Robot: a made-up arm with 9 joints. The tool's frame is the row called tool.
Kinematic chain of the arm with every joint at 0, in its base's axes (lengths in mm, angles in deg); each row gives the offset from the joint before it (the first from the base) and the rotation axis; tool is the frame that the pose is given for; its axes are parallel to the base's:
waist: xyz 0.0 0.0 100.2 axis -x
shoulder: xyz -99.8 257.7 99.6 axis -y
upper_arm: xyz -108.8 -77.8 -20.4 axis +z
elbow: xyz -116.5 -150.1 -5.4 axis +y
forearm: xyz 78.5 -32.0 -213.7 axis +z
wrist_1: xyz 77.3 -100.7 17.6 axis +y
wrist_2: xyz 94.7 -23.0 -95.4 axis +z
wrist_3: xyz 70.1 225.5 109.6 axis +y
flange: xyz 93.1 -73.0 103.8 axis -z
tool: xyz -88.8 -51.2 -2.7
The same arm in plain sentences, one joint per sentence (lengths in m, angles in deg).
The arm has nine revolute joints in a row. What follows holds with every joint at zero, and every direction is one of the base frame's. Joint 1 is mounted 0.1002 m along +z from the base frame's origin and turns about -x. Joint 2 is mounted 0.0998 m along -x and 0.2577 m along +y and 0.0996 m along +z from joint 1 and turns about -y. Joint 3 is mounted 0.1088 m along -x and 0.0778 m along -y and 0.0204 m along -z from joint 2 and turns about +z. Joint 4 is mounted 0.1165 m along -x and 0.1501 m along -y and 0.0054 m along -z from joint 3 and turns about +y. Joint 5 is mounted 0.0785 m along +x and 0.032 m along -y and 0.2137 m along -z from joint 4 and turns about +z. Joint 6 is mounted 0.0773 m along +x and 0.1007 m along -y and 0.0176 m along +z from joint 5 and turns about +y. Joint 7 is mounted 0.0947 m along +x and 0.023 m along -y and 0.0954 m along -z from joint 6 and turns about +z. Joint 8 is mounted 0.0701 m along +x and 0.2255 m along +y and 0.1096 m along +z from joint 7 and turns about +y. Joint 9 is mounted 0.0931 m along +x and 0.073 m along -y and 0.1038 m along +z from joint 8 and turns about -z. The tool frame, which is the frame that the pose is given for, is mounted 0.0888 m along -x and 0.0512 m along -y and 0.0027 m along -z from joint 9; its axes are parallel to the base frame's.
